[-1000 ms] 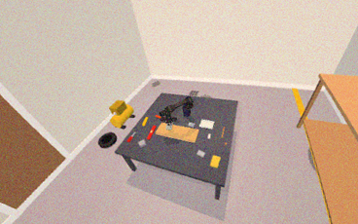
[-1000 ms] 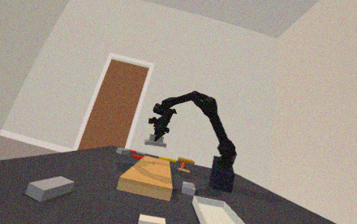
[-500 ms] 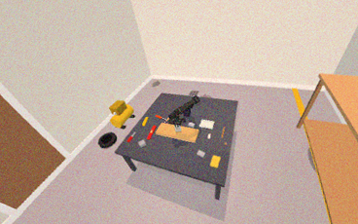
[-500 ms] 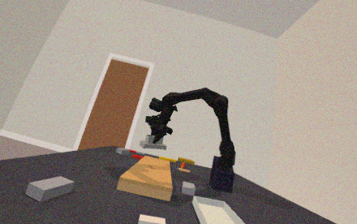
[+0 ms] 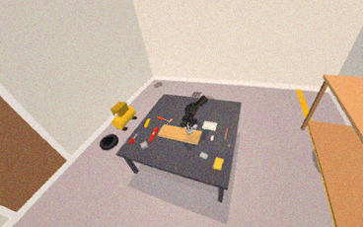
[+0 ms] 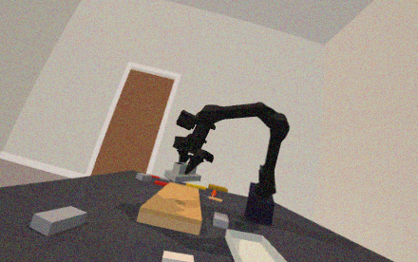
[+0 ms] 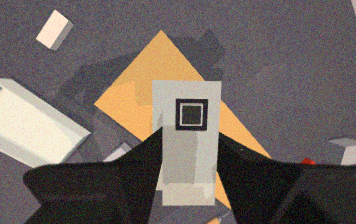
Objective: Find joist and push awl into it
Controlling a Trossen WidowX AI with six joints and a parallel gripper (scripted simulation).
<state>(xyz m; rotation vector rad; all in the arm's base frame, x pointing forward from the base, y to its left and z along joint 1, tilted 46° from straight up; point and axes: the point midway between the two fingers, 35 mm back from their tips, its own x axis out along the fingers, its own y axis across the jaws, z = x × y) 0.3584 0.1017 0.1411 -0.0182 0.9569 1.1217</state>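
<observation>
Right now my gripper tip is 25 cm past the white tray, 15 cm to the right of it and 14 cm above it. From my gripper tip the other things lie so: grey stud finder 2 cm above, 1 cm to the left; square light 3 cm above, 2 cm to the left, 1 cm ahead; white block 24 cm to the left, 14 cm below, 8 cm behind.
</observation>
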